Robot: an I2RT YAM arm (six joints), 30 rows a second.
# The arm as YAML. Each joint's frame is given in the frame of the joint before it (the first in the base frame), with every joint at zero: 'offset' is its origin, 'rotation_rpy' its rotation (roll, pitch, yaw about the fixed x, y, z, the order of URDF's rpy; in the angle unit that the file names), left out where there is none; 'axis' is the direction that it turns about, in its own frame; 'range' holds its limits. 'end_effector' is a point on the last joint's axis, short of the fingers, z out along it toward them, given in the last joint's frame.
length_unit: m
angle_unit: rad
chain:
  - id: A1
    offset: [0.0, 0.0, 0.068]
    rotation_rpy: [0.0, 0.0, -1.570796]
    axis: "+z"
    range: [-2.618, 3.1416]
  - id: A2
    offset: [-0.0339, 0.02, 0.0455]
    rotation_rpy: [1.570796, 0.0, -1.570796]
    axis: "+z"
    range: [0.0, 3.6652]
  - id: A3
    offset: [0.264, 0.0, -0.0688]
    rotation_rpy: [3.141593, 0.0, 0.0]
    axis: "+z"
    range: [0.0, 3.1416]
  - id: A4
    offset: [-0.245, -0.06, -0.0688]
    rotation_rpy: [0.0, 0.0, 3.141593]
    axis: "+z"
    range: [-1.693, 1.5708]
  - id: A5
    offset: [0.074, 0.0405, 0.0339]
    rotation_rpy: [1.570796, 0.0, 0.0]
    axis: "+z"
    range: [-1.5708, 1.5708]
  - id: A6
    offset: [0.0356, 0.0, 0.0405]
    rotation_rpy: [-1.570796, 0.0, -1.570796]
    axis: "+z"
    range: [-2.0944, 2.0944]
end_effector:
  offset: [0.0, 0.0, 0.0]
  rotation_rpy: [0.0, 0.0, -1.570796]
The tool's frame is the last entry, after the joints.
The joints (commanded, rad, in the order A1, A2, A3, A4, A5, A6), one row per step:
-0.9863 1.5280 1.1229 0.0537 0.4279 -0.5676
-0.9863 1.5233 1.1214 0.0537 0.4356 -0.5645
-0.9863 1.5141 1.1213 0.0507 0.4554 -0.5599
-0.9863 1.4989 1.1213 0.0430 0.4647 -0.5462
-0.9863 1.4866 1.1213 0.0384 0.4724 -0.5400
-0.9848 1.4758 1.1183 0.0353 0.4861 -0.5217
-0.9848 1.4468 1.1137 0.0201 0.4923 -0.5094
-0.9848 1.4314 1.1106 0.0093 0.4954 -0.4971
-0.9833 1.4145 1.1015 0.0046 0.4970 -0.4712
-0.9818 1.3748 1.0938 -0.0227 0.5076 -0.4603
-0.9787 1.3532 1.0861 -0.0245 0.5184 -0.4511
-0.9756 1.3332 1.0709 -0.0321 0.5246 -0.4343
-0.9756 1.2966 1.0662 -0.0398 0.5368 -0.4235
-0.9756 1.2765 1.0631 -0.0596 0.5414 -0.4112
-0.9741 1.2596 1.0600 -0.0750 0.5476 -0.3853
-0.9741 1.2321 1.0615 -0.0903 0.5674 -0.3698
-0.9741 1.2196 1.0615 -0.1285 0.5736 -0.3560
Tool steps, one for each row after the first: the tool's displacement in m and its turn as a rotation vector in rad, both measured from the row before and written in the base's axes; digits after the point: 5 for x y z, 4 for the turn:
-0.00081 0.00078 0.00110 -0.0037 -0.0025 -0.0082
-0.00171 0.00143 0.00285 -0.0083 -0.0021 -0.0200
-0.00208 0.00261 0.00433 -0.0066 -0.0146 -0.0128
-0.00168 0.00210 0.00363 -0.0072 -0.0081 -0.0091
-0.00138 0.00224 0.00224 -0.0049 -0.0164 -0.0167
-0.00390 0.00552 0.00624 -0.0078 -0.0153 -0.0093
-0.00216 0.00308 0.00272 -0.0009 -0.0118 -0.0063
-0.00193 0.00372 0.00162 -0.0011 -0.0262 -0.0070
-0.00534 0.00829 0.00675 -0.0050 -0.0104 -0.0115
-0.00236 0.00470 0.00360 -0.0113 -0.0130 -0.0096
-0.00229 0.00479 -0.00023 0.0022 -0.0132 -0.0070
-0.00525 0.00708 0.00810 -0.0215 -0.0212 -0.0143
-0.00311 0.00434 0.00254 0.0021 -0.0094 -0.0073
-0.00232 0.00387 0.00202 0.0013 -0.0229 -0.0105
-0.00458 0.00567 0.00646 -0.0139 -0.0185 -0.0226
-0.00250 0.00335 -0.00051 0.0204 0.0024 -0.0091

